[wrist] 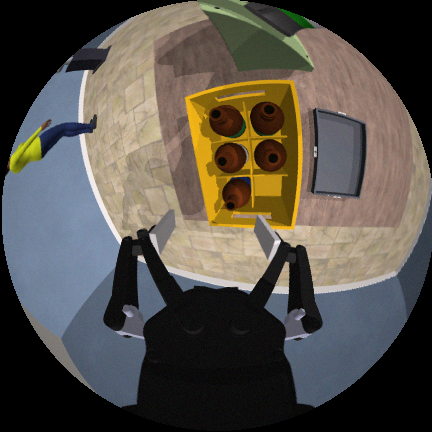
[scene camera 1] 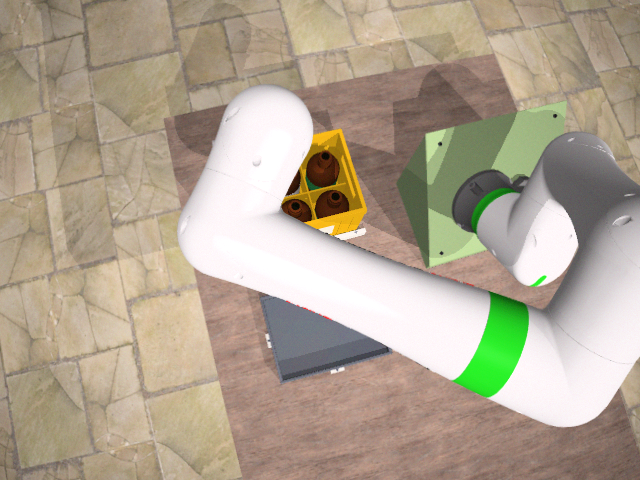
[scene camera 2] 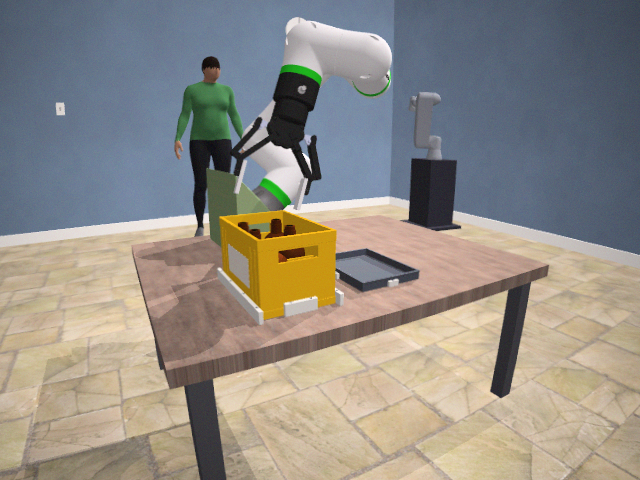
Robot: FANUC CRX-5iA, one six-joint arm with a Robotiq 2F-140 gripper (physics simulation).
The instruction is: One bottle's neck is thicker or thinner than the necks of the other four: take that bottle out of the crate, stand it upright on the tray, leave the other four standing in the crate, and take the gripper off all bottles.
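Where they show: gripper, fingertip midpoint: [wrist: 215, 220] [scene camera 2: 266, 201]; arm's base, origin of the base link: [scene camera 1: 482, 200] [scene camera 2: 260, 209].
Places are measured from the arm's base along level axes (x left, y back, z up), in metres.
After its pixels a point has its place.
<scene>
The yellow crate [scene camera 1: 356, 191] {y -0.280, x -0.041, z 0.035 m} [scene camera 2: 299, 279] {y -0.549, x -0.052, z -0.054 m} [wrist: 204, 160] {y -0.420, x -0.156, z 0.021 m} holds five upright brown bottles. In the wrist view they are the upper left bottle [wrist: 227, 122] {y -0.343, x -0.114, z -0.004 m}, upper right bottle [wrist: 266, 122] {y -0.341, x -0.038, z -0.004 m}, middle left bottle [wrist: 232, 155] {y -0.411, x -0.103, z -0.003 m}, middle right bottle [wrist: 269, 150] {y -0.396, x -0.031, z 0.023 m} and lower left bottle [wrist: 236, 192] {y -0.494, x -0.092, z -0.004 m}; the lower right cell is empty. The lower left neck looks slim, but its slant in this view makes comparison uncertain. The dark grey tray [scene camera 1: 310, 335] {y -0.404, x 0.226, z -0.126 m} [scene camera 2: 372, 266] {y -0.352, x 0.246, z -0.125 m} [wrist: 337, 155] {y -0.373, x 0.196, z -0.125 m} is empty beside the crate. My gripper [scene camera 2: 268, 199] {y -0.499, x -0.105, z 0.111 m} [wrist: 215, 220] {y -0.499, x -0.105, z 0.111 m} is open and empty above the crate, touching no bottle.
White stops [scene camera 2: 300, 306] {y -0.562, x -0.055, z -0.113 m} stand around the crate's foot. The green arm mount [scene camera 1: 465, 155] {y -0.055, x -0.074, z 0.089 m} [scene camera 2: 222, 206] {y -0.005, x -0.129, z 0.022 m} [wrist: 265, 50] {y -0.135, x -0.028, z -0.033 m} stands behind the crate. My white arm [scene camera 1: 361, 289] {y -0.378, x 0.213, z 0.469 m} hides part of the crate and tray in scene camera 1. A person [scene camera 2: 209, 113] stands beyond the table [scene camera 2: 465, 258] {y -0.389, x 0.577, z -0.131 m}.
</scene>
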